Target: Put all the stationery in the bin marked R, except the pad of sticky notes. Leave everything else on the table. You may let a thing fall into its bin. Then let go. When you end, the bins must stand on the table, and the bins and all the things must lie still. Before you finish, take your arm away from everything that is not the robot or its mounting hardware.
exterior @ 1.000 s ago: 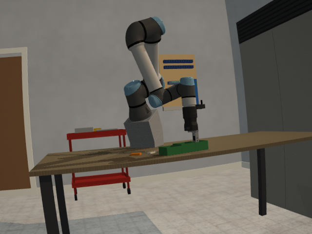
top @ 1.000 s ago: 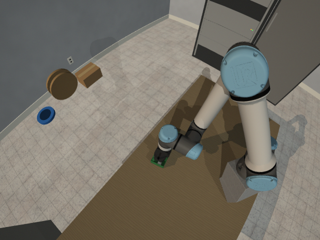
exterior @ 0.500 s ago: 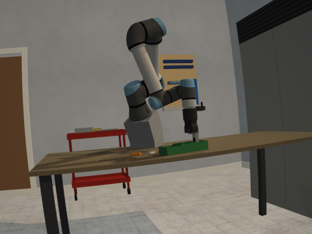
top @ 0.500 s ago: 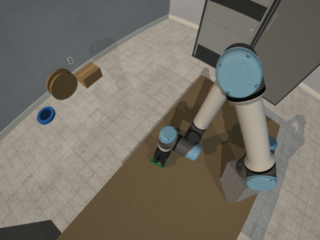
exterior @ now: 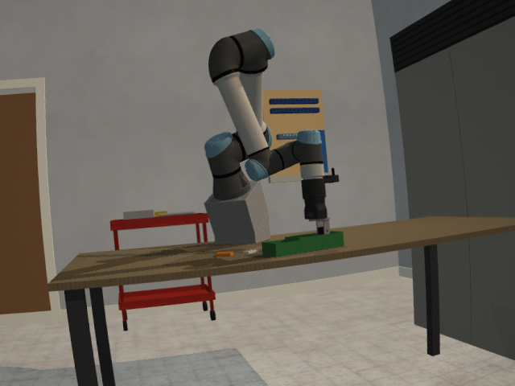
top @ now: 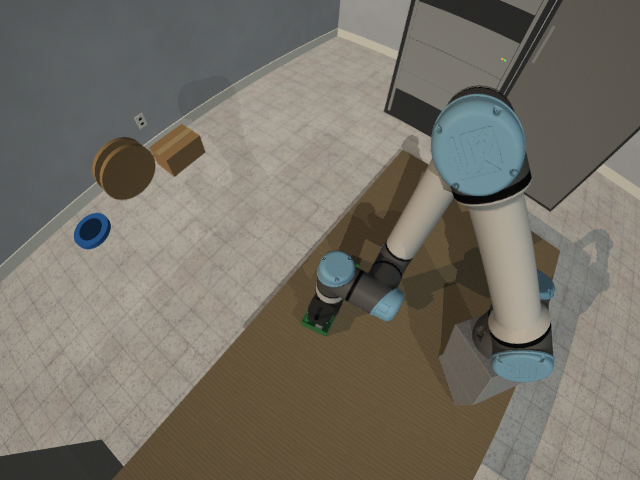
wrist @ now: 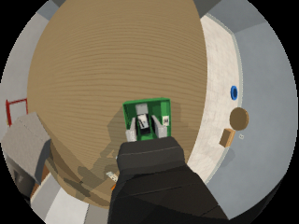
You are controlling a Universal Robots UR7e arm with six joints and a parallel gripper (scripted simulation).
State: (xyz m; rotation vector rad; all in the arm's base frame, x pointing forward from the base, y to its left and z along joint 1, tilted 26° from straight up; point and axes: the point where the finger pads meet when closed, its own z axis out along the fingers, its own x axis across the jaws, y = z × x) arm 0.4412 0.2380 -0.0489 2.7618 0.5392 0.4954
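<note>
The small grey piece is 20 mm below my hand. From my hand the other things lie so: beige dotted tile 230 mm to the right, 60 mm behind, 40 mm below; row of three bins 80 mm to the right, 40 mm ahead, 20 mm below; black stick 140 mm to the right, 40 mm below, 30 mm behind.
</note>
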